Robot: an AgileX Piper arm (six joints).
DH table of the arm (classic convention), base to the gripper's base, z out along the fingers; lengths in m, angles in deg. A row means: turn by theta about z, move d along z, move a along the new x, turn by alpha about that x. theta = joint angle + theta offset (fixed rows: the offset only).
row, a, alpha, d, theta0
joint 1, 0, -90, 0.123, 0
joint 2, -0.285, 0, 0, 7.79
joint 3, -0.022, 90, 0, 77.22
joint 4, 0, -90, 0.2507, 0
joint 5, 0, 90, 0, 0
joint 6, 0, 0, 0.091, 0
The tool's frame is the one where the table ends.
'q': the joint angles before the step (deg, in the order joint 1, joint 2, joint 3, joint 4, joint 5, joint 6). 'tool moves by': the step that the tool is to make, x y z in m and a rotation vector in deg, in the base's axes. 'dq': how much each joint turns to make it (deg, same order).
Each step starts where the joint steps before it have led.
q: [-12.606 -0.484 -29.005 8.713 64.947 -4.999]
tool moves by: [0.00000 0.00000 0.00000 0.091 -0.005 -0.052]
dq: [0.000 0.000 0.000 0.000 0.000 0.105]
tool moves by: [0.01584 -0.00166 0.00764 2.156 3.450 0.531]
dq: [-0.003 6.228 -1.094 1.407 -1.322 0.050]
